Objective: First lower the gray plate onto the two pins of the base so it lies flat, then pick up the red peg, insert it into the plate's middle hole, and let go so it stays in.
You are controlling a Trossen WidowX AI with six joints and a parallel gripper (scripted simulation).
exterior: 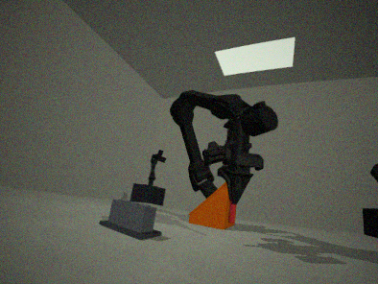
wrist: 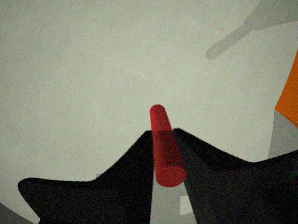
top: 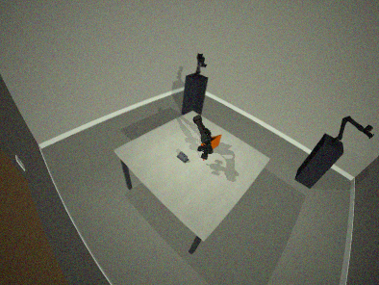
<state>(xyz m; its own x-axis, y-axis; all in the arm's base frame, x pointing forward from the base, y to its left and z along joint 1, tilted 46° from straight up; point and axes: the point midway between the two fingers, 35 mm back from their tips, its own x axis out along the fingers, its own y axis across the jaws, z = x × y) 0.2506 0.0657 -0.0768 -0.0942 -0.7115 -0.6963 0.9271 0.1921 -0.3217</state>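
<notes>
Right now my gripper tip is 200 mm to the left of the gray plate, 100 mm short of it and 40 mm above it. The rest, counted from my gripper tip: red peg right at my gripper tip; then dark base 200 mm to the right, 100 mm ahead, 80 mm below.
</notes>
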